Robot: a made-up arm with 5 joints.
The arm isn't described. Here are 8 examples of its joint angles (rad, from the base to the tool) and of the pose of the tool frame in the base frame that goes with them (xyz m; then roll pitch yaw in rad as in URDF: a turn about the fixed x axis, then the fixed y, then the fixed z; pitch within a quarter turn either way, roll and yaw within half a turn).
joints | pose
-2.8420 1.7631 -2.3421 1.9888 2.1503 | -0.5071 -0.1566 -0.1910 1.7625 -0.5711 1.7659
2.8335 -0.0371 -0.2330 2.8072 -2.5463 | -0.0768 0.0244 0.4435 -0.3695 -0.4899 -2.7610
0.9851 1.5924 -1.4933 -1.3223 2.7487 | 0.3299 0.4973 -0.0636 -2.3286 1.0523 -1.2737
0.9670 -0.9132 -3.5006 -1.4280 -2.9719 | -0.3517 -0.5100 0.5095 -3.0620 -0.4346 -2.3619
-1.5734 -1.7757 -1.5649 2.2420 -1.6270 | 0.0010 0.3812 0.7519 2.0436 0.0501 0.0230
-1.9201 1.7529 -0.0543 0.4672 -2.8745 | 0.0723 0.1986 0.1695 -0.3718 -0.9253 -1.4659
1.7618 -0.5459 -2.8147 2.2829 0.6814 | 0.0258 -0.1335 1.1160 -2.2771 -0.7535 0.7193
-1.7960 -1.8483 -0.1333 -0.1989 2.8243 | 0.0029 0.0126 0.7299 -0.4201 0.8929 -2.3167
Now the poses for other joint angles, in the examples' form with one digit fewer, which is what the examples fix.
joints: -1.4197 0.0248 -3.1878 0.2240 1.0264
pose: -0.014 0.093 1.286 -0.174 -0.104 2.757
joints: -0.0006 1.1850 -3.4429 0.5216 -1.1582
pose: 0.745 0.000 0.883 1.390 -0.407 1.642
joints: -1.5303 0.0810 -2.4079 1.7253 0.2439
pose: 0.020 -0.493 1.015 -2.977 -0.581 -1.823
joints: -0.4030 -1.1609 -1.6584 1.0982 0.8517
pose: -0.149 0.064 1.105 -1.372 -0.709 -2.104
